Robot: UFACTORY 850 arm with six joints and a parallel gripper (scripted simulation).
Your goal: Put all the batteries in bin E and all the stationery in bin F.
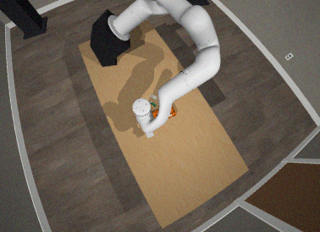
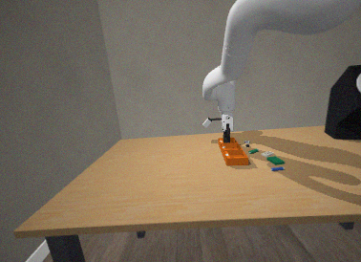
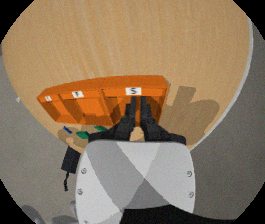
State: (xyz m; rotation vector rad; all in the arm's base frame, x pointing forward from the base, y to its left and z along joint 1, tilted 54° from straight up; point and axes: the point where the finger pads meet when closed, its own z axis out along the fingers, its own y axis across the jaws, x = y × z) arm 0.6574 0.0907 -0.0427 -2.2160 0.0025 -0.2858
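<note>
Now: hand 9 cm to the right of the orange bin tray, 2 cm past it and 2 cm above it. From my hand the other things lie so: small grey thing (11 cm behind, 4 cm to the right, 3 cm below); small black thing (10 cm behind, 3 cm below, 1 cm to the left); green battery (12 cm behind, 8 cm to the left, 3 cm below).
</note>
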